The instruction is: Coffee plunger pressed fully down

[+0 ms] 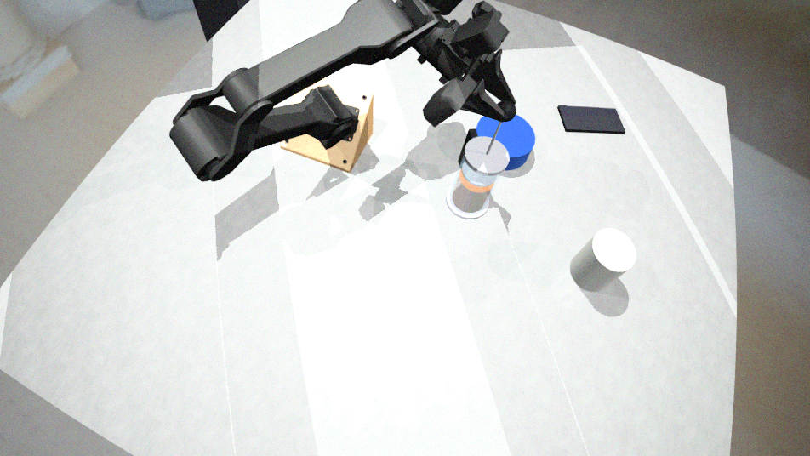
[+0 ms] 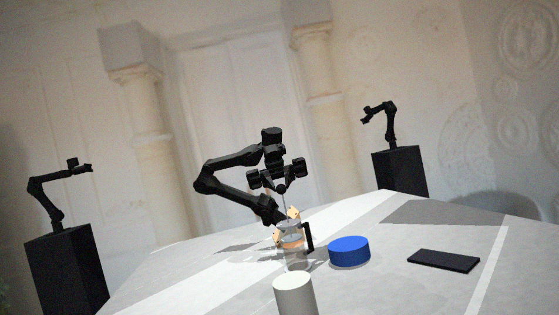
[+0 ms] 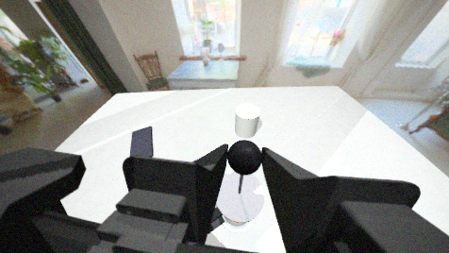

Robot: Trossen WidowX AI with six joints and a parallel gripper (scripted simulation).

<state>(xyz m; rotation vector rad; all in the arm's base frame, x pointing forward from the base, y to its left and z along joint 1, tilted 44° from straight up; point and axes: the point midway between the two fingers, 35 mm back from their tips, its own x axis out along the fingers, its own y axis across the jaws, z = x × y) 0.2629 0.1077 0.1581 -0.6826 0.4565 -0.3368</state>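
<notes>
Now: gripper tip 120 mm above the glass coffee press, 20 mm past it and 10 mm to the right of it. From my gripper tip the other things lie so: low blue cylinder 220 mm below, 150 mm to the left, 20 mm ahead.
</notes>
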